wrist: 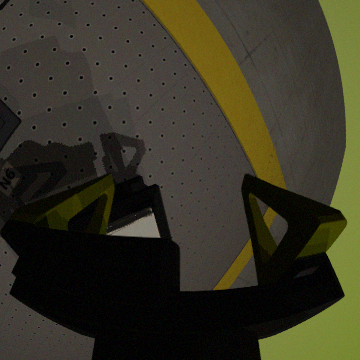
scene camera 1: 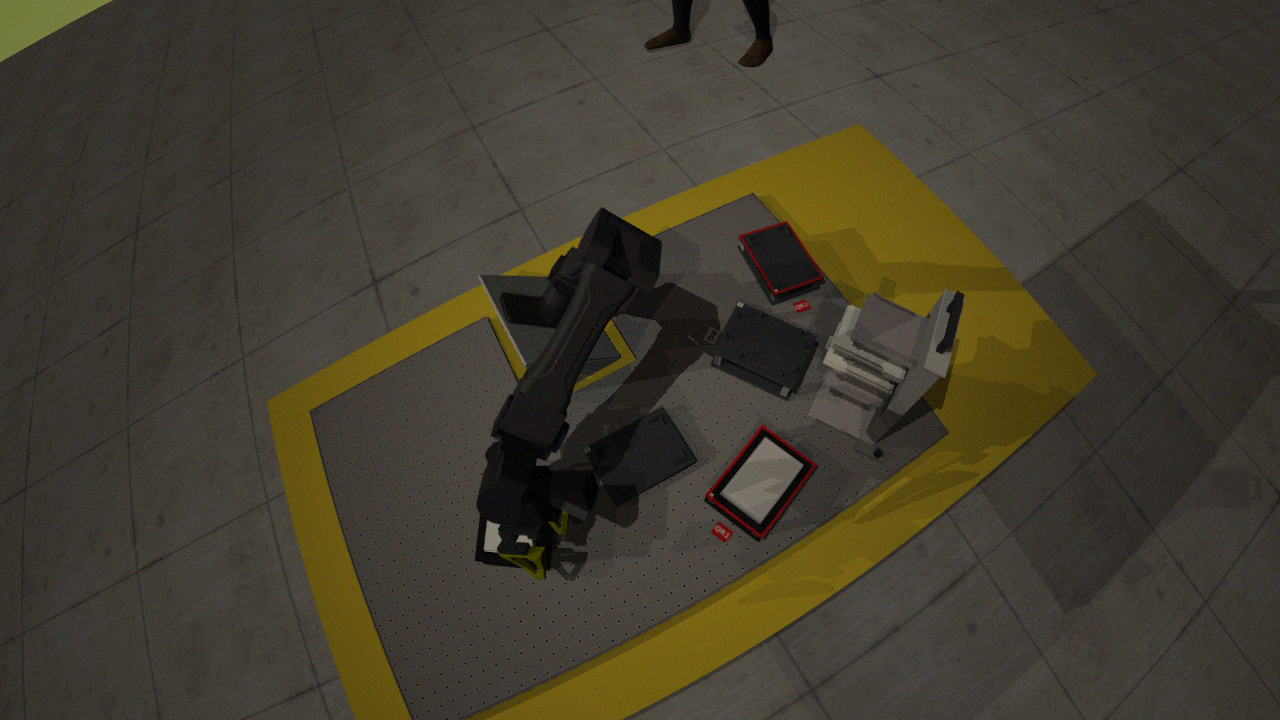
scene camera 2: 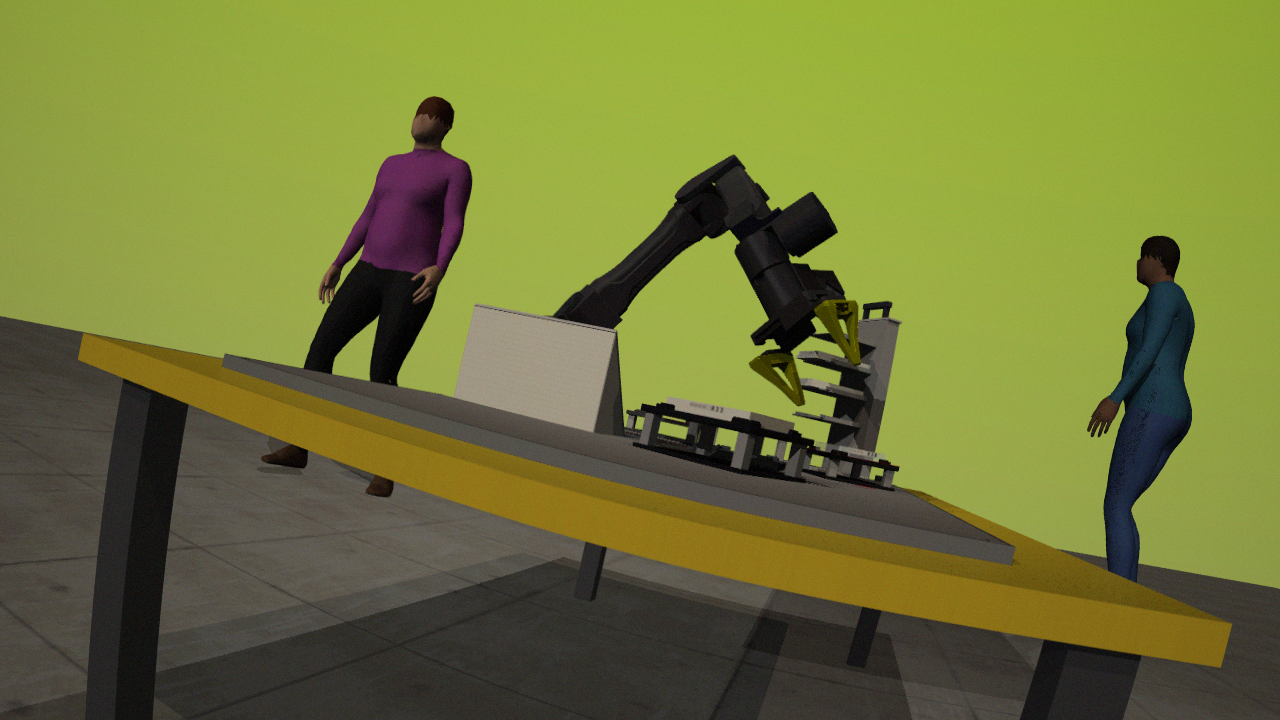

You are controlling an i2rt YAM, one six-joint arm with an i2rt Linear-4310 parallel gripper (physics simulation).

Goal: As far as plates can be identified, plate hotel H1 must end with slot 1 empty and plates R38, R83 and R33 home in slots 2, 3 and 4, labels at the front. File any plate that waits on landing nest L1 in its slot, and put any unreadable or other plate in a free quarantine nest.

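Places are measured from the arm's base along level axes (x ahead, y right, z down), in metres.
Where they show: gripper, fingertip midpoint: [wrist: 177,180] [scene camera 1: 552,555] [scene camera 2: 828,385]; arm's base at its link origin: [scene camera 1: 549,315] [scene camera 2: 551,371].
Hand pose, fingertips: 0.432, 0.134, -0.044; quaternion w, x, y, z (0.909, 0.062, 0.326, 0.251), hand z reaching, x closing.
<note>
Things, the pixels of their centre, and the offset from my fingertips, as dx, dy, dz. "pt": a spot on its surface instead.
- black nest at the middle of its body: [scene camera 2: 724,441] [wrist: 103,249] [scene camera 1: 516,519] -0.097, +0.051, +0.088
- Plate hotel H1 at the middle of its body: [scene camera 1: 889,362] [scene camera 2: 846,385] -0.055, -0.613, -0.062
- red-rimmed nest QR1 at a spot on its surface: [scene camera 1: 722,503] pt +0.012, -0.283, +0.076
- red-rimmed nest QR2 at the middle of its body: [scene camera 2: 671,428] [scene camera 1: 780,261] -0.397, -0.621, +0.093
- tag N6 at the middle of its body: [wrist: 6,178] -0.119, -0.086, +0.115
My gripper [scene camera 1: 547,549] [scene camera 2: 829,383] [wrist: 177,180] is open and empty, above and beside a white plate [scene camera 1: 494,537] [scene camera 2: 729,413] [wrist: 142,227] lying in a black nest [scene camera 2: 742,450]. The arm partly covers them in scene camera 1. The plate's small label in scene camera 2 looks like R33; the nest's tag is hidden. Plate hotel H1 [scene camera 1: 928,362] [scene camera 2: 878,367] stands upright at the far end. Pale plates seem to sit on its middle shelves, their labels unreadable. The red-rimmed nest QR1 [scene camera 1: 722,503] holds a white plate [scene camera 1: 762,480] [scene camera 2: 861,454]. The red-rimmed nest QR2 [scene camera 1: 781,257] holds no plate.
Two dark nests [scene camera 1: 765,349] [scene camera 1: 641,454] without plates stand between the arm and the hotel. A tag N6 [wrist: 8,178] shows in the wrist view. The arm's pale base box [scene camera 2: 537,367] stands at the table's long edge. Two people [scene camera 2: 411,210] [scene camera 2: 1154,358] stand beyond the table.
</note>
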